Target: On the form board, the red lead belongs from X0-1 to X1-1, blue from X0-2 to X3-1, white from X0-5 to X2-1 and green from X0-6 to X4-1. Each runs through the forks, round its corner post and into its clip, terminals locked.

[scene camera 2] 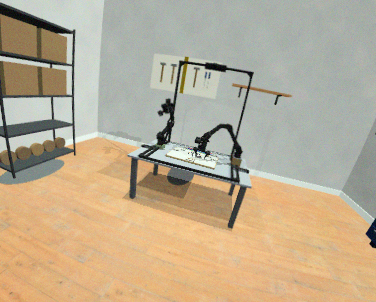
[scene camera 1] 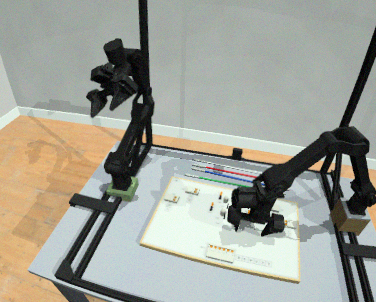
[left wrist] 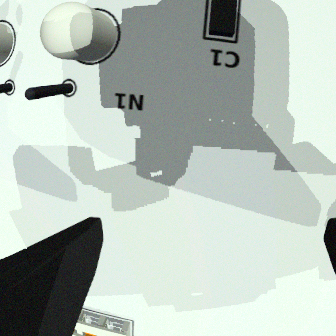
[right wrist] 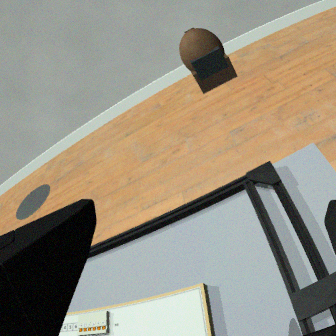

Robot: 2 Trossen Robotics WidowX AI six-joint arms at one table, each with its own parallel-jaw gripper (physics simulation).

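Places are measured from the left arm's base along level axes (x left, y ahead, z down), in centimetres.
Where they show: left gripper, fingertip midpoint: (scene camera 2: 199,158) (scene camera 1: 248,233) (left wrist: 220,231); right gripper, fingertip midpoint: (scene camera 2: 162,114) (scene camera 1: 100,113) (right wrist: 216,213); left arm's base at its link origin: (scene camera 2: 237,156) (scene camera 1: 355,208); right arm's base at its link origin: (scene camera 2: 160,144) (scene camera 1: 122,184).
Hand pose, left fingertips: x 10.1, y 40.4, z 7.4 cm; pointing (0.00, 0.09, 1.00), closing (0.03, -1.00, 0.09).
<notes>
Things, the pixels of their top centre, and the offset from my left fingertips. "spot": a spot on its surface instead.
- form board at its top centre: (left wrist: 36,120) (scene camera 1: 227,222) (scene camera 2: 193,156) dx -4.1, dy +7.5, dz +0.9 cm
- red lead at a spot on its surface: (scene camera 1: 230,172) spot: dx -33.0, dy +7.1, dz +2.3 cm
- blue lead at a spot on its surface: (scene camera 1: 227,176) spot: dx -30.0, dy +8.4, dz +2.2 cm
- green lead at a spot on its surface: (scene camera 1: 220,181) spot: dx -26.3, dy +11.3, dz +2.1 cm
- white lead at a spot on its surface: (scene camera 1: 207,162) spot: dx -37.8, dy +18.0, dz +2.2 cm
- X0 terminal block at a spot on its surface: (right wrist: 93,324) (scene camera 1: 218,250) spot: dx +8.4, dy +9.8, dz -0.1 cm
- white corner post at its top centre: (left wrist: 53,25) dx -7.2, dy +4.7, dz -1.9 cm
- black fork pin at its top centre: (left wrist: 26,94) dx -5.3, dy +5.8, dz -1.9 cm
- C1 clip at a spot on its surface: (left wrist: 223,20) spot: dx -7.3, dy +0.0, dz -0.1 cm
The form board (scene camera 1: 175,235) (right wrist: 165,310) lies on the table. Behind it lie the red lead (scene camera 1: 230,172), blue lead (scene camera 1: 227,177), green lead (scene camera 1: 220,182) and white lead (scene camera 1: 207,164), their right parts hidden by the left arm. The X0 terminal block (scene camera 1: 220,254) (right wrist: 93,324) is at the board's front; a corner of it shows in the left wrist view (left wrist: 117,325). My left gripper (scene camera 1: 254,227) (left wrist: 220,231) is open and empty, low over the board's right half, near a white corner post (left wrist: 67,32), a black fork pin (left wrist: 50,91) and the C1 clip (left wrist: 223,20). My right gripper (scene camera 1: 103,108) (right wrist: 216,213) is open and empty, raised high at the left.
Two small terminal blocks (scene camera 1: 172,199) (scene camera 1: 192,191) sit at the board's left; another (scene camera 1: 288,223) shows at the right beside the left gripper. Orange-topped clips (scene camera 1: 220,195) (scene camera 1: 212,206) stand mid-board. A black frame (scene camera 1: 90,239) (right wrist: 170,215) runs along the table's edges.
</notes>
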